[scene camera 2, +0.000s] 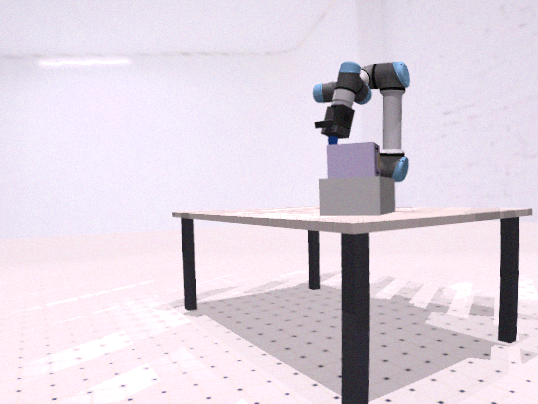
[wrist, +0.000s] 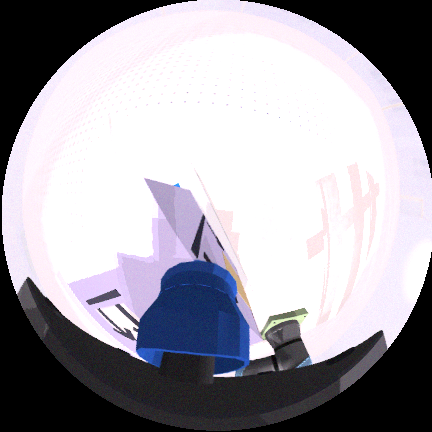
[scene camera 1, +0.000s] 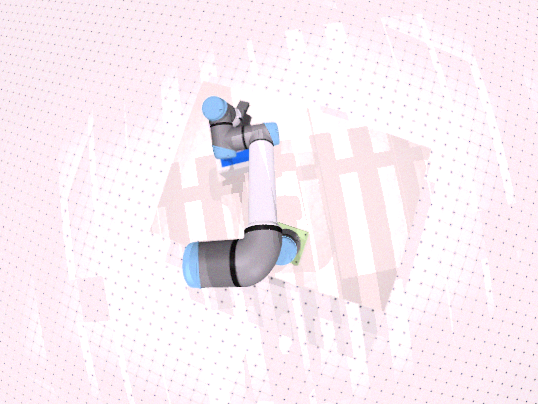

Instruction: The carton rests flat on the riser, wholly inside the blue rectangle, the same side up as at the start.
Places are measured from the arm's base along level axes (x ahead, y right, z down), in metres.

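Pixels of known places: hand, tool point: (scene camera 2: 331, 149) (wrist: 203, 271); arm's base, link origin: (wrist: 281, 329).
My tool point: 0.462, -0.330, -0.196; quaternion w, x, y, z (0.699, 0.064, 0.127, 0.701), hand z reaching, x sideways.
Note:
For each thing: its middle in the pictures, then the offset to it from my tool point, as dx, dy, dz. Level surfaces: height alone.
- lilac carton, body centre: (wrist: 150, 282) (scene camera 2: 354, 161) -0.055, -0.055, +0.048
- grey riser, body centre: (wrist: 176, 251) (scene camera 2: 359, 196) (scene camera 1: 235, 147) -0.074, -0.055, +0.164
- blue rectangle, body centre: (scene camera 1: 233, 144) -0.074, -0.055, +0.105
- table, surface height: dz +0.225
A lilac carton (scene camera 2: 351, 159) (wrist: 137, 278) stands upright on the grey riser (scene camera 2: 356, 196) on the table. My suction cup (scene camera 2: 332, 139) (wrist: 196, 278) sits on the carton's top face near its left edge, and the carton still rests on the riser. The top face shows dark arrow marks in the wrist view. A strip of the blue rectangle (scene camera 1: 234, 161) shows in the overhead view under the wrist, and a small corner of it shows in the wrist view (wrist: 176, 184). In the overhead view the arm hides the carton.
The riser stands near the back of the table (scene camera 2: 260, 216), close beside the arm's base. The green base plate (scene camera 1: 300, 244) (wrist: 284, 316) lies to the right of the carton. The forearm (scene camera 1: 262, 187) crosses over the table.

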